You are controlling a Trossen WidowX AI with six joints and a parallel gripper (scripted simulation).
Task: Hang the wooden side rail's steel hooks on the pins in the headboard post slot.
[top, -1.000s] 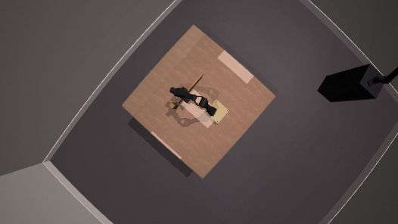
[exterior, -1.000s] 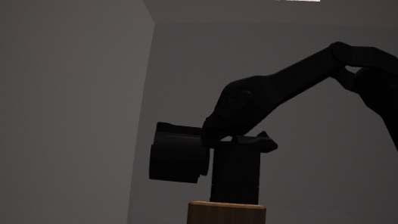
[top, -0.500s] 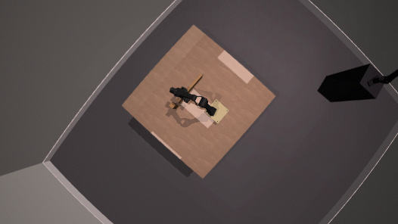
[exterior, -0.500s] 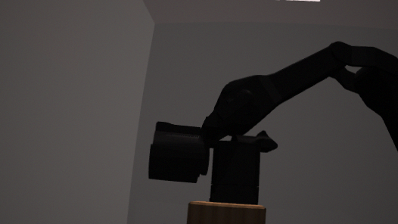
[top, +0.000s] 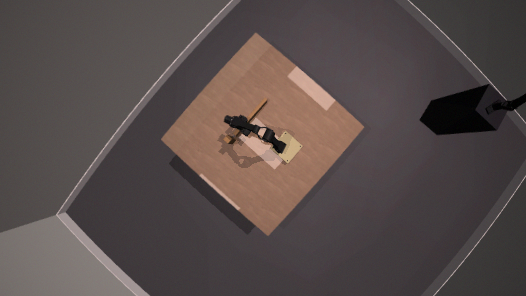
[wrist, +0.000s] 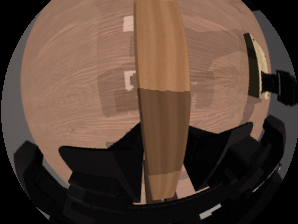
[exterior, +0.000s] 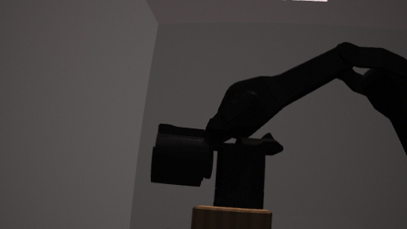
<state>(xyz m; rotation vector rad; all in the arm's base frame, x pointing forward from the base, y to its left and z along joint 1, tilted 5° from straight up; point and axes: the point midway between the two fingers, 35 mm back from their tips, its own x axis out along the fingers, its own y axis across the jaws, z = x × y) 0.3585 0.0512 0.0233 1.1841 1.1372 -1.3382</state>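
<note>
My gripper tip is 1 cm short of the wooden headboard post, 13 cm to the right of it and 4 cm below it.
</note>
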